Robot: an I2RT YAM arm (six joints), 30 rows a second.
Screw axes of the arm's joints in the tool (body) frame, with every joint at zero. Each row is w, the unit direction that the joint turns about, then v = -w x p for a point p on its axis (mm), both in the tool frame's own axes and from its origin. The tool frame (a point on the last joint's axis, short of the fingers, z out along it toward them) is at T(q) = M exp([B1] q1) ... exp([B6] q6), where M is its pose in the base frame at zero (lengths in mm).
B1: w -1 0 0 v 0 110.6 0
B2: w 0 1 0 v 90.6 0 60
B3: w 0 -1 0 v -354.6 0 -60
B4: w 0 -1 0 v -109.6 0 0
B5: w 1 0 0 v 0 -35.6 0
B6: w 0 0 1 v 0 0 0
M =
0 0 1 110.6
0 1 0 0
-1 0 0 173.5
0 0 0 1
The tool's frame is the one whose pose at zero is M.
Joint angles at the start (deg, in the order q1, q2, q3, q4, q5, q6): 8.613 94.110 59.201 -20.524 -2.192 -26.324
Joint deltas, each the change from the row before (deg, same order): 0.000 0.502 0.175 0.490 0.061 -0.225; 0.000 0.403 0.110 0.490 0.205 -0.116; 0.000 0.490 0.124 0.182 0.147 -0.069; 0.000 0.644 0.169 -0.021 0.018 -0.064; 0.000 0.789 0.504 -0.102 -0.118 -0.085; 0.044 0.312 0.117 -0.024 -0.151 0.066; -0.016 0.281 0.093 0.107 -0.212 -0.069; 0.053 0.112 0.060 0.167 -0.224 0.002
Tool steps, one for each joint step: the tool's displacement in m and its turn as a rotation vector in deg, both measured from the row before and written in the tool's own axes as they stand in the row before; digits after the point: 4 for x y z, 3 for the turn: -0.0008 -0.0005 0.0023 0.127 -0.119 -0.231; -0.0006 -0.0005 0.0019 0.271 -0.084 -0.123; 0.0001 -0.0002 0.0023 0.049 0.230 -0.063; 0.0005 0.0001 0.0031 -0.207 0.451 -0.049; -0.0008 -0.0005 0.0031 -0.280 0.292 -0.073; -0.0001 0.0003 0.0014 -0.256 0.117 0.037; -0.0001 -0.0001 0.0013 -0.218 -0.020 -0.053; -0.0006 0.0002 0.0005 -0.175 -0.215 -0.047
